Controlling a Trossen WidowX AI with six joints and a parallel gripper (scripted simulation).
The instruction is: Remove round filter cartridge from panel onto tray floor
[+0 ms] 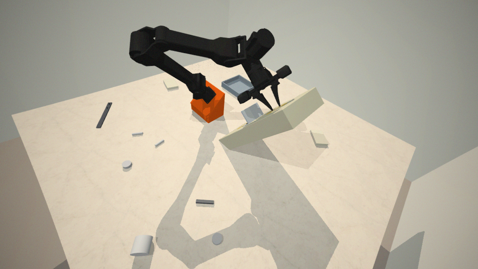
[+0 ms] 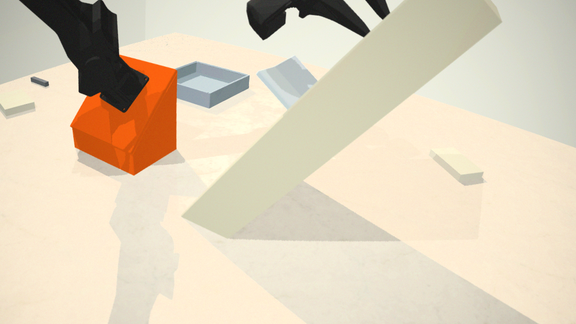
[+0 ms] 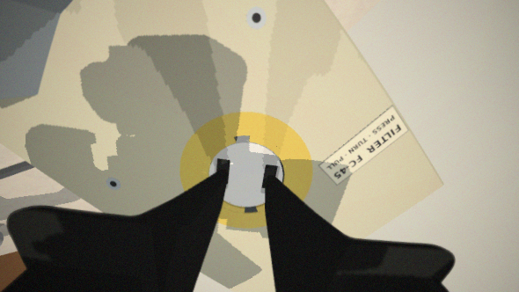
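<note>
My gripper tip is 1 cm short of the filter cartridge and 1 cm above it. From my gripper tip the other things lie so: grey tray 45 cm behind, 24 cm to the left, 25 cm below; then cream service panel 3 cm behind, 8 cm below.
</note>
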